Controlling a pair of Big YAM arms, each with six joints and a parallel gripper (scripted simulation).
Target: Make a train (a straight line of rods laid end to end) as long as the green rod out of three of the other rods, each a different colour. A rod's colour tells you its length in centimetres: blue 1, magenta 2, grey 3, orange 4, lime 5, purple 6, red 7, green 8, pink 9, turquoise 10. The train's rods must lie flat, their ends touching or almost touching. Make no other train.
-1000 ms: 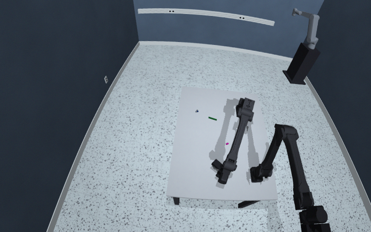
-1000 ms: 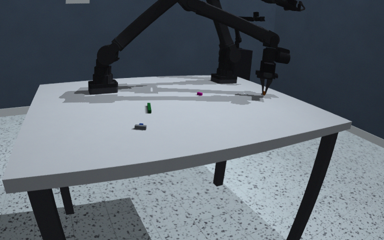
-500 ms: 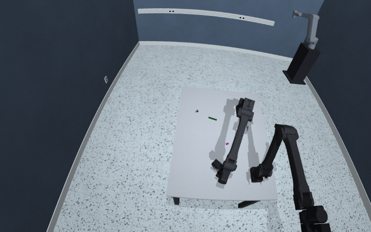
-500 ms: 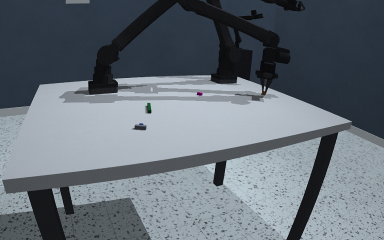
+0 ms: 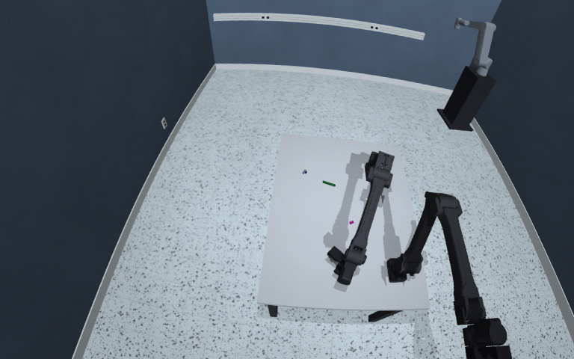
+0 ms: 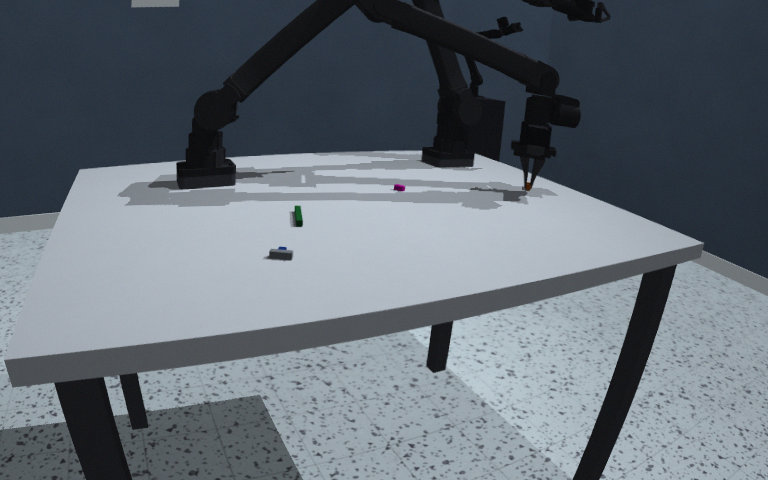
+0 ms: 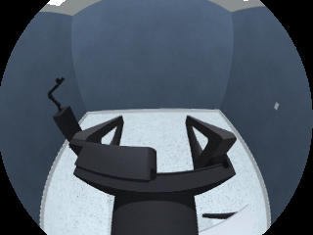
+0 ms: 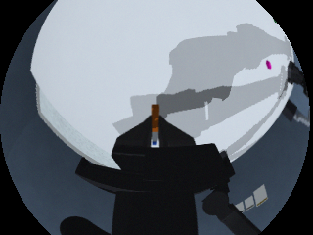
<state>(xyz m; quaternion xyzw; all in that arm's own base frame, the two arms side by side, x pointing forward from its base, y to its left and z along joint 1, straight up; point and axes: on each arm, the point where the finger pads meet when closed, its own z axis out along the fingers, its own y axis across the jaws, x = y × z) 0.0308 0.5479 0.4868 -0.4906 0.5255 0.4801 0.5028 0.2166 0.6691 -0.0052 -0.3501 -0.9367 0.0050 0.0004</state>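
The orange rod is right at my right hand. The rest, counted from my right hand: magenta rod 9 cm behind, 29 cm to the right, 1 cm below; then green rod 56 cm to the right, 1 cm below.
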